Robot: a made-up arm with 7 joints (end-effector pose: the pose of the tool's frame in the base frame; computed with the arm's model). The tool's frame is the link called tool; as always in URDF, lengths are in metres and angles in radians. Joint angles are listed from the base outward.
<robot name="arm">
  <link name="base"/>
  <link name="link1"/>
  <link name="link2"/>
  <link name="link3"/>
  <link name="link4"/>
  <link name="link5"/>
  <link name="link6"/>
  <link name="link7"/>
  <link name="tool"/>
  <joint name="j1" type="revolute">
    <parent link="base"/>
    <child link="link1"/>
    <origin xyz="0.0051 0.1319 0.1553" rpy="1.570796 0 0"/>
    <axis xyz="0 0 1"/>
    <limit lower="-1.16" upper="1.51" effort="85" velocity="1.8"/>
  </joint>
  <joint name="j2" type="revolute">
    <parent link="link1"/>
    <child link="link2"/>
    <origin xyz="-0.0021 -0.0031 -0.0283" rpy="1.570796 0 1.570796"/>
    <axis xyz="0 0 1"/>
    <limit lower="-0.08" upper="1.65" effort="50" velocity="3"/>
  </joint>
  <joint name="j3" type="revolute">
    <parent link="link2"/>
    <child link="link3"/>
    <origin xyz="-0.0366 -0.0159 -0.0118" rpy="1.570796 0 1.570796"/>
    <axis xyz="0 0 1"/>
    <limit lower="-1.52" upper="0.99" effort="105" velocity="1.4"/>
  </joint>
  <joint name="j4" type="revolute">
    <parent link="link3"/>
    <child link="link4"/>
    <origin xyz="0.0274 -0.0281 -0.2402" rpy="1.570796 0 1.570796"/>
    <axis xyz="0 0 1"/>
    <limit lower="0.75" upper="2.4" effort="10" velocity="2.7"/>
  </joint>
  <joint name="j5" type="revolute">
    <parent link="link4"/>
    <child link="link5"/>
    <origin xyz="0.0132 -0.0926 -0.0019" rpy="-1.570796 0 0"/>
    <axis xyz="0 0 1"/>
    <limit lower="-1.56" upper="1.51" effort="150" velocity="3"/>
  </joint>
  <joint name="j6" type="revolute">
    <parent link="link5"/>
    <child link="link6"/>
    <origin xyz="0.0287 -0.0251 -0.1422" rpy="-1.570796 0 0"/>
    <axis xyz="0 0 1"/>
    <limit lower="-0.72" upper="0.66" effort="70" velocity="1.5"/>
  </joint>
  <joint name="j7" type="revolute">
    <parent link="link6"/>
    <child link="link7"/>
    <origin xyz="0.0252 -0.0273 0.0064" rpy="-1.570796 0 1.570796"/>
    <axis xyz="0 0 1"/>
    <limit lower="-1.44" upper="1.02" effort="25" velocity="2.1"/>
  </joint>
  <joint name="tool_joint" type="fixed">
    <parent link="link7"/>
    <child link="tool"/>
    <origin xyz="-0.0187 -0.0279 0.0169" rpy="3.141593 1.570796 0"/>
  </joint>
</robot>
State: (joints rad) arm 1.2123 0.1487 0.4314 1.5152 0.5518 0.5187 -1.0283
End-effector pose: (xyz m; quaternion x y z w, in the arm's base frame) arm 0.2373 0.2663 0.2144 -0.0111 -0.6758 0.6039 0.4225
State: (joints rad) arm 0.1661 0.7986 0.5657 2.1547 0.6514 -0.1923 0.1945
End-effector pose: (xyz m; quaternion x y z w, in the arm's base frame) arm 0.0960 0.3209 0.1227 0.0948 -0.9540 -0.1876 0.2137
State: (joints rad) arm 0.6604 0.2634 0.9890 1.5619 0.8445 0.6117 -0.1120
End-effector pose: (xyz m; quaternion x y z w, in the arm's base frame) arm 0.1604 0.3877 0.0503 -0.1681 -0.7543 0.4820 0.4129
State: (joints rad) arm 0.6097 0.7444 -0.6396 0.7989 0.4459 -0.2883 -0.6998
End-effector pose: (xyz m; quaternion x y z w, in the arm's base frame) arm 0.2508 0.3567 -0.0763 0.4114 -0.6742 0.0565 0.6107
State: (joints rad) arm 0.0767 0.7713 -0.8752 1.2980 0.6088 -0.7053 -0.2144
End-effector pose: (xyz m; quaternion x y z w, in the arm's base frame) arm 0.1004 0.2956 -0.1513 -0.0862 -0.7026 -0.1531 0.6895
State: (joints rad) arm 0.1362 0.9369 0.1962 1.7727 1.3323 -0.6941 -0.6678
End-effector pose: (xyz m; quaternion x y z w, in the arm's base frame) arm 0.1574 0.3461 0.0540 -0.0503 -0.8564 0.4426 0.2611
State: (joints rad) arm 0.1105 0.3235 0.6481 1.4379 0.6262 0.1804 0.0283
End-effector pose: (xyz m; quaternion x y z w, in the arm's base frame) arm 0.1421 0.3602 -0.0396 0.0460 -0.7056 0.3374 0.6214
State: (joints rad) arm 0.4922 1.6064 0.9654 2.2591 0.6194 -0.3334 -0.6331
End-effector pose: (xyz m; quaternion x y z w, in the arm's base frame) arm 0.0157 0.2978 0.2496 -0.2621 0.8910 0.1320 0.3466
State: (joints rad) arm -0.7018 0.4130 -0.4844 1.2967 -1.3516 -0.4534 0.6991
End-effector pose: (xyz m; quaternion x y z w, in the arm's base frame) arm -0.1080 0.1793 -0.1735 -0.2626 -0.0548 -0.8748 0.4034
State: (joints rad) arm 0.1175 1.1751 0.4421 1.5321 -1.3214 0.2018 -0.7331
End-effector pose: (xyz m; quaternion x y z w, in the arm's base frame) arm 0.1693 0.4127 0.0785 -0.9089 0.3047 0.2740 0.0766
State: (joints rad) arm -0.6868 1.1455 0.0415 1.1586 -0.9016 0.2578 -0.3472
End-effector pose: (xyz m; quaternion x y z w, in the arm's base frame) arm 0.0123 0.4243 -0.0688 0.5759 -0.0845 -0.6725 0.4571
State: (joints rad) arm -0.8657 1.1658 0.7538 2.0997 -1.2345 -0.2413 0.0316
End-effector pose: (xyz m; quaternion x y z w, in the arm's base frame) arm 0.0690 0.3274 0.0715 0.5522 -0.3005 -0.7694 0.1132
